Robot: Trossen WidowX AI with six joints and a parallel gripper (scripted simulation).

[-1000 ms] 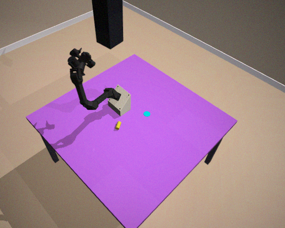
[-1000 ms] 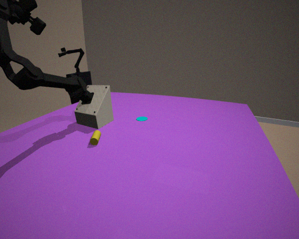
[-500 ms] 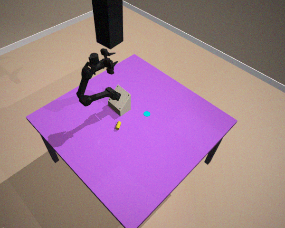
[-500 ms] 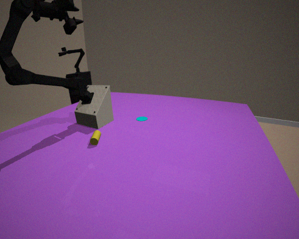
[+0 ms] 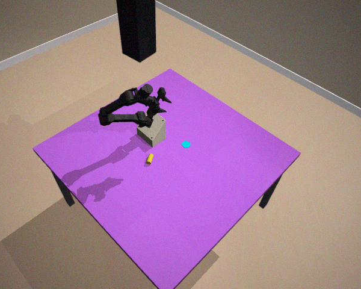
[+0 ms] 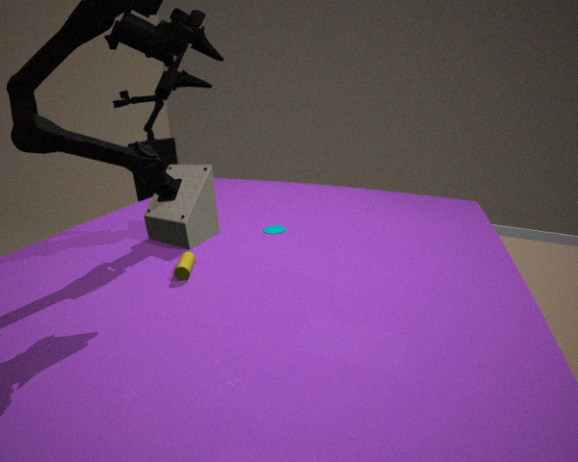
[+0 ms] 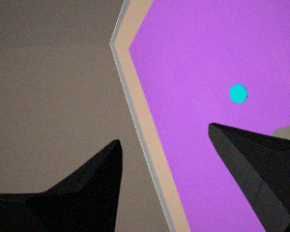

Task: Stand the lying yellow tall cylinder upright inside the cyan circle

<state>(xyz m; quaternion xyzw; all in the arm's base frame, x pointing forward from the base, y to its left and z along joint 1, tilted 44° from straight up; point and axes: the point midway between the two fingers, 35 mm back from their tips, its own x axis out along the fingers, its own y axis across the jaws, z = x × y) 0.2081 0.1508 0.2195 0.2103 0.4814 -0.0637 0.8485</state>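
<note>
The yellow tall cylinder lies 3 cm behind my gripper tip, 15 cm to the right of it and 38 cm below it. Round my gripper tip: cyan circle (6 cm ahead, 12 cm to the left, 40 cm below).
</note>
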